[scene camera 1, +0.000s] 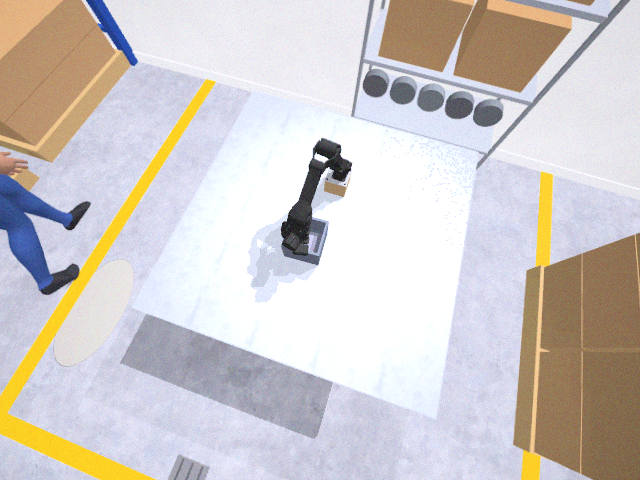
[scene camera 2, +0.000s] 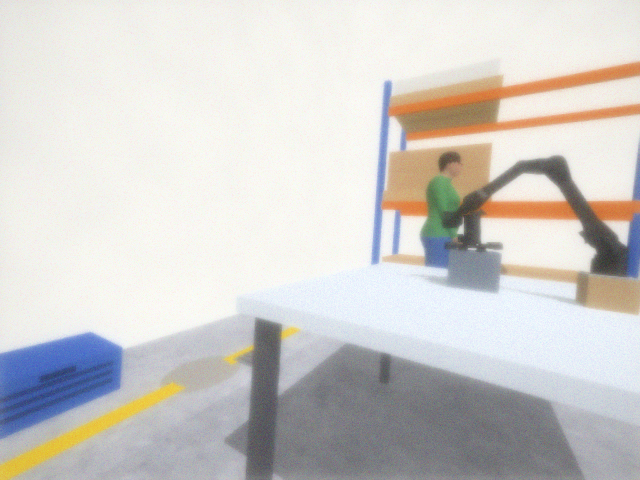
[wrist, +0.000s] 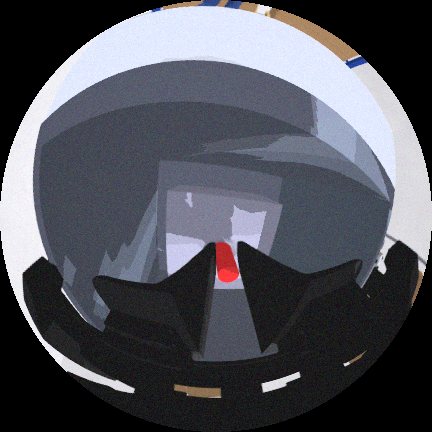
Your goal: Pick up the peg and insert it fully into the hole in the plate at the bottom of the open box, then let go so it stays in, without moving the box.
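Frame: origin at the arm's base, x ahead, y left, z up, level; metres.
Where they show: gripper, between the fingertips: [scene camera 1: 303, 238] [wrist: 225, 247]; arm's base, origin of its link: [scene camera 1: 340, 174] [scene camera 2: 608, 275] [wrist: 368, 278].
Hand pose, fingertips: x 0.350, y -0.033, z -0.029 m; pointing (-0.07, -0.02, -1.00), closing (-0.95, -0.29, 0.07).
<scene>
Things, the pixels of their top centre, and the offset from my fingertips. Level surfaces: height alone.
- red peg, centre of its top: [wrist: 228, 274] dx -0.002, dy +0.010, dz +0.019 m
- pale plate, centre of its top: [wrist: 220, 253] [scene camera 1: 305, 240] dx +0.000, dy +0.011, dz -0.008 m
- grey open box, centre of its top: [wrist: 239, 346] [scene camera 1: 305, 233] [scene camera 2: 473, 250] dx +0.000, dy +0.011, dz +0.069 m
- white table, height of its surface: dz -0.069 m
The red peg [wrist: 227, 265] stands tilted between the fingertips over the pale plate [wrist: 197, 215] at the bottom of the grey open box [scene camera 1: 323, 237] [scene camera 2: 474, 271] [wrist: 175, 82]. My gripper [scene camera 2: 474, 246] [wrist: 225, 247] is low over the box, its fingers reaching inside. The fingers are close together around the peg; it lies near the left finger in the wrist view, with a narrow gap to the right finger, so I read the gripper as open. The peg's lower end and the hole are hidden. The peg does not show in the scene views.
The box stands on the white table [scene camera 1: 387, 289] [scene camera 2: 361, 304]. A brown block [scene camera 1: 336, 190] [scene camera 2: 612, 293] stands near the arm's base. The box walls surround the fingers closely. A person [scene camera 1: 25, 245] [scene camera 2: 440, 206] is beyond the table.
</scene>
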